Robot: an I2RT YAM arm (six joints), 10 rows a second.
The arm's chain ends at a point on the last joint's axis. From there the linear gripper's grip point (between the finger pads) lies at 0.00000 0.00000 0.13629 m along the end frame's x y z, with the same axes.
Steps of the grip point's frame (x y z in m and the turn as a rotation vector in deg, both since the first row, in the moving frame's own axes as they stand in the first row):
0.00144 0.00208 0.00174 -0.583 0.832 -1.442
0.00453 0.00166 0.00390 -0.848 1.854 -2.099
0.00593 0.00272 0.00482 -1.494 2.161 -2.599
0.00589 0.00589 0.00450 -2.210 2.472 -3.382
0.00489 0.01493 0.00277 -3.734 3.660 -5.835
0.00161 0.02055 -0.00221 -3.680 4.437 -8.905
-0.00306 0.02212 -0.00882 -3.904 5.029 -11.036
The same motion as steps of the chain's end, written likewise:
-0.00056 0.00072 0.00176 -0.583 0.832 -1.442
0.00008 -0.00028 0.00399 -0.848 1.854 -2.099
0.00071 -0.00071 0.00496 -1.494 2.161 -2.599
-0.00014 0.00081 0.00473 -2.210 2.472 -3.382
-0.00424 0.00652 0.00334 -3.734 3.660 -5.835
-0.00956 0.01266 -0.00152 -3.680 4.437 -8.905
-0.01581 0.01406 -0.00798 -3.904 5.029 -11.036

